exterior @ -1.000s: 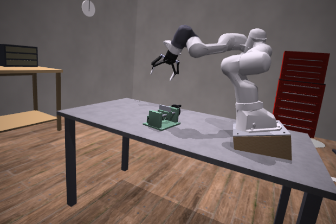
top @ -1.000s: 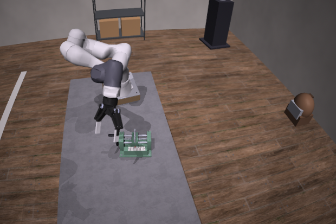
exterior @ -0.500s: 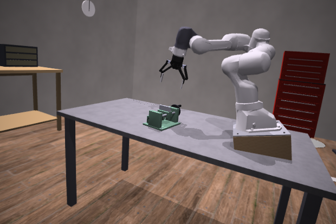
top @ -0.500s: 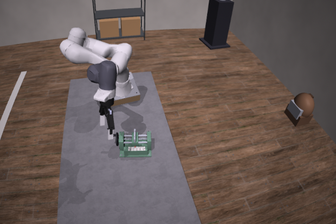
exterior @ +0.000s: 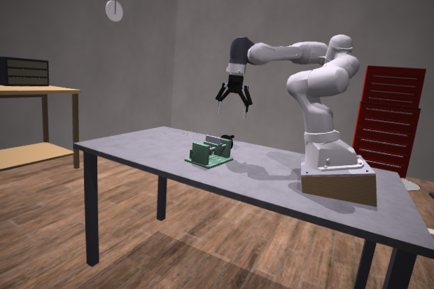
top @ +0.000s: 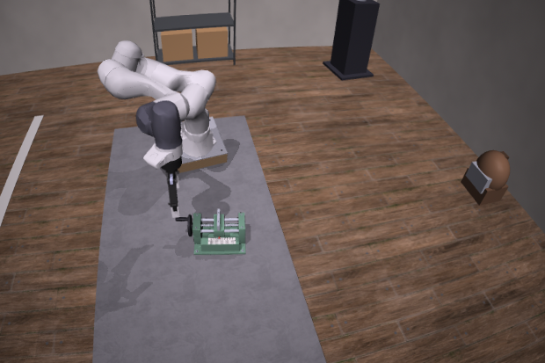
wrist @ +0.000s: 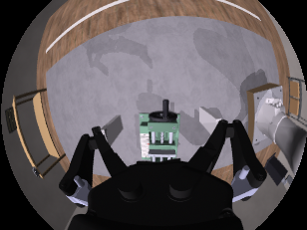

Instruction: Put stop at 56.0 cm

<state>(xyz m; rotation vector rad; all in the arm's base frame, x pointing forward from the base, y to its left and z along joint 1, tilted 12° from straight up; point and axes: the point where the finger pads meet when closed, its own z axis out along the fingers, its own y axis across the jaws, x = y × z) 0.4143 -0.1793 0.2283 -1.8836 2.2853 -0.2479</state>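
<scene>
Right now the black handwheel is 2 cm to the left of my hand and 13 cm below it. Round my hand: stop carriage: 5 cm ahead, 14 cm to the left, 13 cm below.
</scene>
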